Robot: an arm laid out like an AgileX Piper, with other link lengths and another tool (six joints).
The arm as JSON. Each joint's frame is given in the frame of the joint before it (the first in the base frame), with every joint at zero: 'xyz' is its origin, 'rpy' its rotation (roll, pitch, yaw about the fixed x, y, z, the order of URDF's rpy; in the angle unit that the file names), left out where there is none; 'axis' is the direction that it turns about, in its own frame. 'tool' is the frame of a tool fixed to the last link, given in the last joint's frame.
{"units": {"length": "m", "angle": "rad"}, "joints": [
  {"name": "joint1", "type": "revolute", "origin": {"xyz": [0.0, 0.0, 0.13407]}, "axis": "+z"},
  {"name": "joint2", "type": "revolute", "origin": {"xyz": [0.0, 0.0, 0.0]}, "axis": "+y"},
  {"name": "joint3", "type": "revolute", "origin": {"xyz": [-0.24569, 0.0, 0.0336]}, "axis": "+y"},
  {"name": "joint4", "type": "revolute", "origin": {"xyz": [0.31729, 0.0, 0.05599]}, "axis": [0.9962, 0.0, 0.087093]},
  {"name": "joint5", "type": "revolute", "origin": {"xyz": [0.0, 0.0, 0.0]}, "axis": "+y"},
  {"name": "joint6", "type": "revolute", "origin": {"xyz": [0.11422, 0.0, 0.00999]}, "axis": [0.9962, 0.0, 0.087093]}
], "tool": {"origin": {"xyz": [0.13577, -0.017, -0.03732], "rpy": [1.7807, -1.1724, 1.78]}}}
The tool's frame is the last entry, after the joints.
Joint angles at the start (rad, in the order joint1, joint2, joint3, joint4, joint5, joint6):
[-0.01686, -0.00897, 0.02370, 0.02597, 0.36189, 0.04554]
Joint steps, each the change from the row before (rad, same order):
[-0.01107, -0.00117, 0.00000, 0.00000, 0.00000, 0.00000]
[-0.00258, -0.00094, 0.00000, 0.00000, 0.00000, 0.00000]
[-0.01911, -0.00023, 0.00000, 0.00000, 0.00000, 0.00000]
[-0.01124, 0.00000, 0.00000, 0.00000, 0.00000, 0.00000]
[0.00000, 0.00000, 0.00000, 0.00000, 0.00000, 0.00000]
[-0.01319, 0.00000, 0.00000, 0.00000, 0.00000, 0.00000]
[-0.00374, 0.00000, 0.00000, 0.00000, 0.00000, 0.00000]
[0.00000, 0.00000, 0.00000, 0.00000, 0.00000, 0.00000]
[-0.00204, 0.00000, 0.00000, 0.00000, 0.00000, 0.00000]
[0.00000, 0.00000, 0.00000, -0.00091, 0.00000, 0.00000]
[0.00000, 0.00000, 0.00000, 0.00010, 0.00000, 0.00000]
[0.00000, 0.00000, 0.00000, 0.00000, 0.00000, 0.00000]
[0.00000, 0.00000, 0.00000, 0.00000, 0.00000, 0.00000]
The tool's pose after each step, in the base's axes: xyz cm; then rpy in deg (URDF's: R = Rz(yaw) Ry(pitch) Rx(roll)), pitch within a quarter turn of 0, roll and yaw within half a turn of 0. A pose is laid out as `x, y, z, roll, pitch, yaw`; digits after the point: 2 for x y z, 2 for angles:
29.39, -1.95, 9.87, 158.58, -65.66, 48.02
29.39, -2.02, 9.90, 158.48, -65.69, 47.96
29.35, -2.59, 9.91, 158.46, -65.70, 46.89
29.32, -2.92, 9.91, 158.46, -65.70, 46.25
29.32, -2.92, 9.91, 158.46, -65.70, 46.25
29.28, -3.30, 9.91, 158.46, -65.70, 45.49
29.27, -3.41, 9.91, 158.46, -65.70, 45.28
29.27, -3.41, 9.91, 158.46, -65.70, 45.28
29.26, -3.47, 9.91, 158.46, -65.70, 45.16
29.26, -3.48, 9.91, 158.38, -65.66, 45.23
29.26, -3.48, 9.91, 158.38, -65.67, 45.22
29.26, -3.48, 9.91, 158.38, -65.67, 45.22
29.26, -3.48, 9.91, 158.38, -65.67, 45.22

